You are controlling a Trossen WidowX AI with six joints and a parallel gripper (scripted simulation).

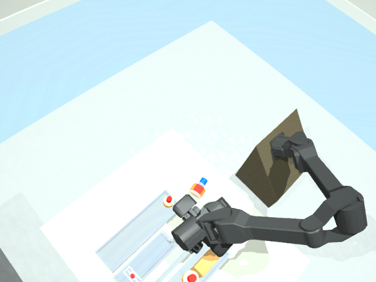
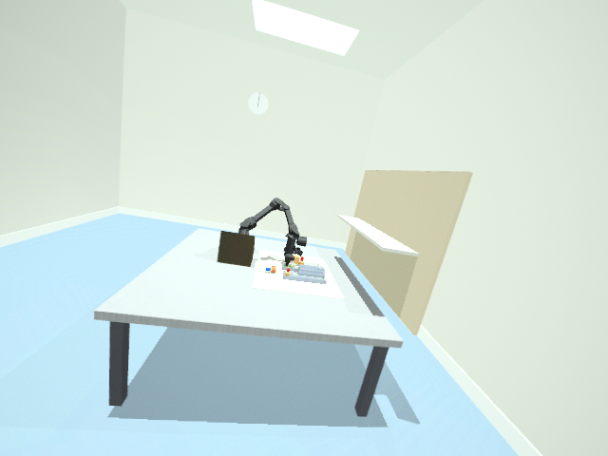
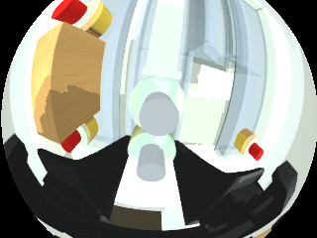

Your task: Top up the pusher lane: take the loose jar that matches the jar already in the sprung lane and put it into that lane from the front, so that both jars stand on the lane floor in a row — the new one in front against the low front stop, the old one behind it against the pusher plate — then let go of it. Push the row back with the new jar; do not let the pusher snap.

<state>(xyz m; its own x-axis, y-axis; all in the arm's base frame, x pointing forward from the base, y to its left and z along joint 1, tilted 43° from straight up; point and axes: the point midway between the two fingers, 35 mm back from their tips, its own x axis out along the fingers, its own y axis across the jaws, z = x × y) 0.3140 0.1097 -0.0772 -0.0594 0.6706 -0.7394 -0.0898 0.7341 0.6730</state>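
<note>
Right now my gripper tip is 5 cm short of the tan block, 8 cm to the right of it and 1 cm below it.
</note>
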